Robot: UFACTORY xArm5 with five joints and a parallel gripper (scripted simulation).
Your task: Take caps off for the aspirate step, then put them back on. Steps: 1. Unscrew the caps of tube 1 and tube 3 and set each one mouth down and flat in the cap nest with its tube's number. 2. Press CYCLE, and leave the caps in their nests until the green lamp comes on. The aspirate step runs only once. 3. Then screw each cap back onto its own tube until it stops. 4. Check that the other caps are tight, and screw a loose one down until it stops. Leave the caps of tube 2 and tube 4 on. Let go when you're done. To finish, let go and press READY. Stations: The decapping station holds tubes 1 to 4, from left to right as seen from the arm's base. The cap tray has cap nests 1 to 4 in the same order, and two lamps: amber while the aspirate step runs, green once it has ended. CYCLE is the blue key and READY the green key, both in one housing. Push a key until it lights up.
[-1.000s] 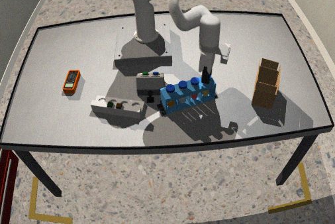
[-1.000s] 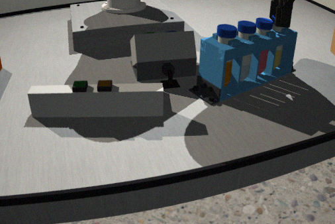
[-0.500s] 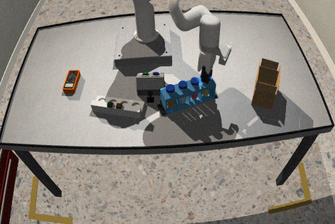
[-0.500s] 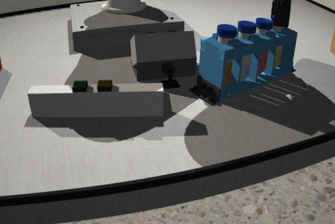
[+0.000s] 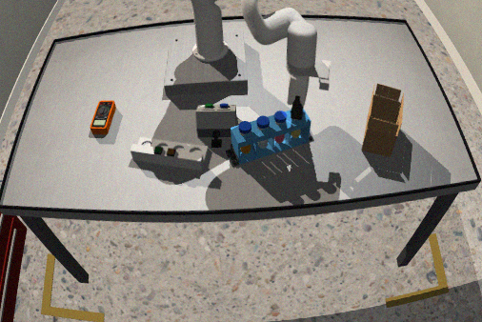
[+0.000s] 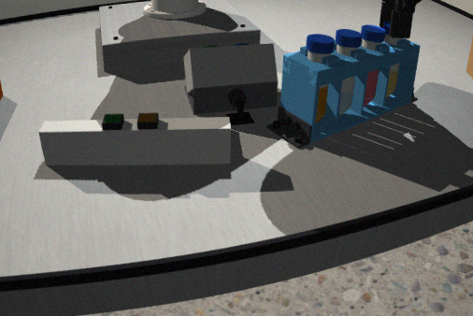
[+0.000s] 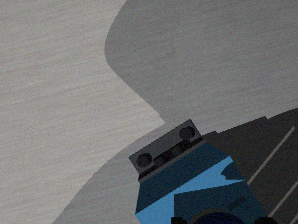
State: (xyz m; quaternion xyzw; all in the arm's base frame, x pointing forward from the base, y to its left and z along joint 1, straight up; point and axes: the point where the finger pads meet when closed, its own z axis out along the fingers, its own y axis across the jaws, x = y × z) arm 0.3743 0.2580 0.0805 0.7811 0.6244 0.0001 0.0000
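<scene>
Now: hand 50 mm to the left of the blue cap, 20 mm short of it and 20 mm above it. The rest, counted from my hand: blue key (210 mm to the right, 80 mm behind, 60 mm below); green key (250 mm to the right, 80 mm behind, 60 mm below); grey key housing (230 mm to the right, 80 mm below, 60 mm behind).
</scene>
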